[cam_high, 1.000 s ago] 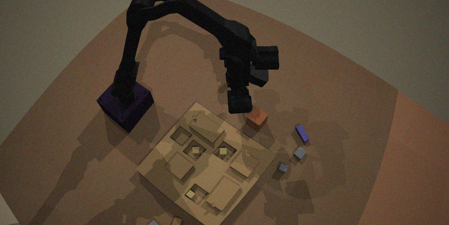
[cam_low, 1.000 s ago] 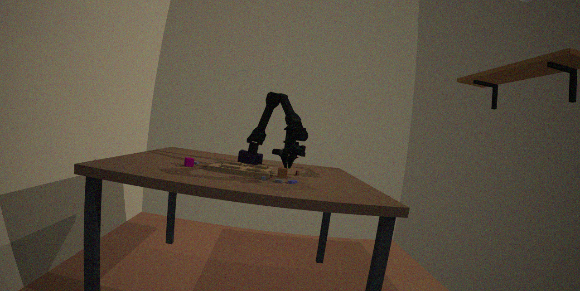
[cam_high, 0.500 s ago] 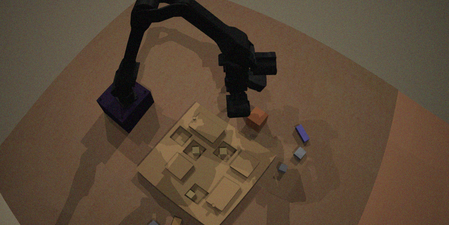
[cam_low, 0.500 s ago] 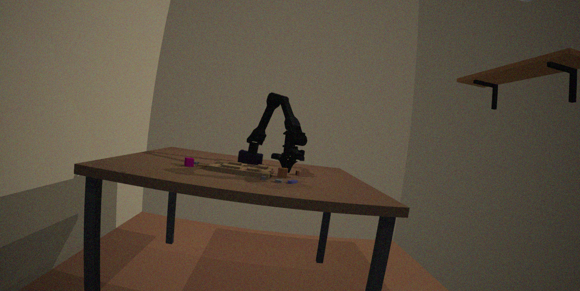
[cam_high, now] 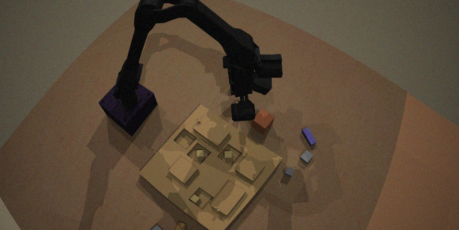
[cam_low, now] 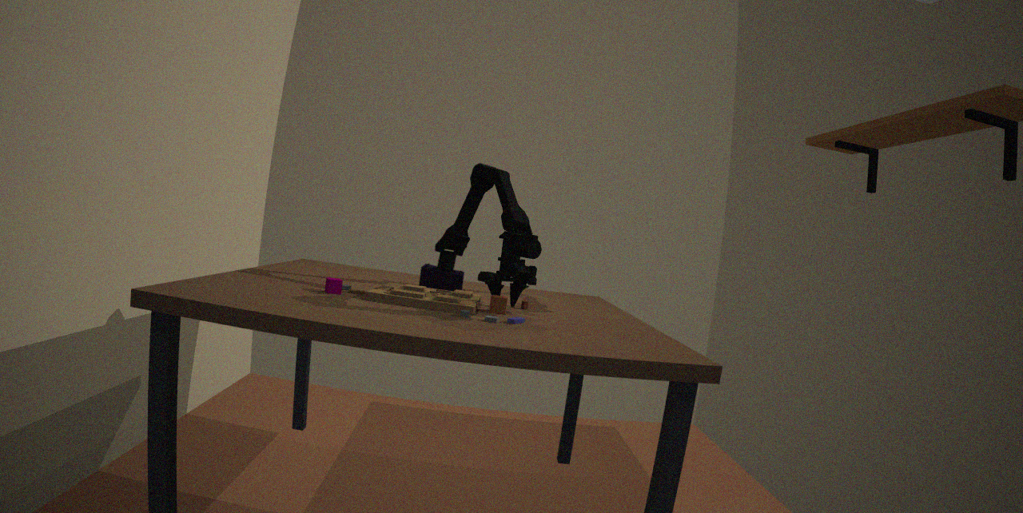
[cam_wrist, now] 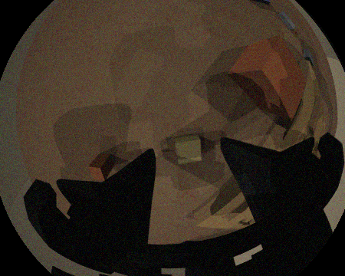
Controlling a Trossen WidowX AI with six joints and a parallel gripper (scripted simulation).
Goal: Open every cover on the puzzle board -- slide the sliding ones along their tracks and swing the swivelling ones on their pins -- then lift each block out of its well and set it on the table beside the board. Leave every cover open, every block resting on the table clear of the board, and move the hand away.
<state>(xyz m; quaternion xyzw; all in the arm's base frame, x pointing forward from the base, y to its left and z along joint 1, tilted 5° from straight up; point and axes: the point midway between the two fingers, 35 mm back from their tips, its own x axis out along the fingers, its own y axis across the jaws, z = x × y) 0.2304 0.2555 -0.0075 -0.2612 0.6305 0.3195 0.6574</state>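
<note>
My gripper tip is 200 mm to the left of the tan puzzle board, 90 mm short of it and 10 mm below it. Also, from my gripper tip: blue-violet bar (230 mm ahead, 70 mm to the left); small orange block (70 mm behind, 50 mm to the left, 10 mm above); orange cube (90 mm ahead, 20 mm above).
</note>
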